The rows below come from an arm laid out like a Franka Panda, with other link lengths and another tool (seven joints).
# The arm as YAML. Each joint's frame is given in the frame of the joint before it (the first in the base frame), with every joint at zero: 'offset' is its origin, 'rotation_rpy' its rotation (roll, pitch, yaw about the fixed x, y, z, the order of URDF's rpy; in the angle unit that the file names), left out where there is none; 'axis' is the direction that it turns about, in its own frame. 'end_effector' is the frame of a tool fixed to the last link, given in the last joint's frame.
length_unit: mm
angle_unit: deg
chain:
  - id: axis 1
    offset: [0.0, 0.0, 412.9]
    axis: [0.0, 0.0, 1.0]
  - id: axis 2
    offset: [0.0, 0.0, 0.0]
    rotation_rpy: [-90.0, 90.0, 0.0]
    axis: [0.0, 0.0, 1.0]
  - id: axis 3
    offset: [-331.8, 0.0, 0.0]
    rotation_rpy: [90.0, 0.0, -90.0]
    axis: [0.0, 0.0, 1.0]
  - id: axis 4
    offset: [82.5, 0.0, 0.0]
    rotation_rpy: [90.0, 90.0, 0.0]
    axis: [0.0, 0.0, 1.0]
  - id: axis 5
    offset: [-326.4, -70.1, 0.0]
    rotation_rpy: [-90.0, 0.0, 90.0]
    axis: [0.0, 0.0, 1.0]
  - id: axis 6
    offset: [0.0, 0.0, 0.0]
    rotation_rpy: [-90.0, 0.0, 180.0]
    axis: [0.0, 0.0, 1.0]
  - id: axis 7
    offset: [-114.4, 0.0, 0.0]
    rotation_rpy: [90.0, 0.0, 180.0]
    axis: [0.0, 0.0, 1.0]
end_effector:
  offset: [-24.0, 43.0, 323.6]
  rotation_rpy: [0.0, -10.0, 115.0]
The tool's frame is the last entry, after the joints.
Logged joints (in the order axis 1, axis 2, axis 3, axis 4, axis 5, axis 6, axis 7), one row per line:
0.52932, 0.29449, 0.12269, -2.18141, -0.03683, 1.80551, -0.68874
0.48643, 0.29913, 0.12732, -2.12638, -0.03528, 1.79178, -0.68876
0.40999, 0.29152, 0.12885, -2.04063, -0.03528, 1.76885, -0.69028
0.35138, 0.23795, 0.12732, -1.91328, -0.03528, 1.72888, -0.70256
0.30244, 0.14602, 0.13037, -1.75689, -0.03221, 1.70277, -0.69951
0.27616, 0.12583, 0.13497, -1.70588, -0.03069, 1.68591, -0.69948
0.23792, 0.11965, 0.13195, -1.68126, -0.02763, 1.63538, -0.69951
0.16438, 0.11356, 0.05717, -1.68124, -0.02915, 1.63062, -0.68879
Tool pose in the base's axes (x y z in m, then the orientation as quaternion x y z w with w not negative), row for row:
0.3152, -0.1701, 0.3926, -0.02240, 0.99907, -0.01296, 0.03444
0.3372, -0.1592, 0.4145, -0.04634, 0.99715, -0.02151, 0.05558
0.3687, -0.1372, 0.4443, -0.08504, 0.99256, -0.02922, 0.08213
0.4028, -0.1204, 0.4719, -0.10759, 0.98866, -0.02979, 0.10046
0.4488, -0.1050, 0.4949, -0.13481, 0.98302, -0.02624, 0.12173
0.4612, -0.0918, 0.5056, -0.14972, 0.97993, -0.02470, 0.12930
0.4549, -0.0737, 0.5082, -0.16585, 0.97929, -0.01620, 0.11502
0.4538, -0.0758, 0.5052, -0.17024, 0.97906, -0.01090, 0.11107
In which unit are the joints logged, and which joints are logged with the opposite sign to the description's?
The joints are logged in radians. Opposite sign: axis 1, axis 2, axis 7.
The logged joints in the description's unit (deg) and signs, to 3 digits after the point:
-30.328, -16.873, 7.030, -124.986, -2.110, 103.448, 39.462
-27.870, -17.139, 7.295, -121.833, -2.021, 102.661, 39.463
-23.491, -16.703, 7.383, -116.919, -2.021, 101.348, 39.550
-20.133, -13.634, 7.295, -109.623, -2.021, 99.058, 40.254
-17.329, -8.366, 7.470, -100.662, -1.845, 97.562, 40.079
-15.823, -7.210, 7.733, -97.740, -1.758, 96.596, 40.077
-13.632, -6.855, 7.560, -96.329, -1.583, 93.700, 40.079
-9.418, -6.507, 3.276, -96.328, -1.670, 93.428, 39.465

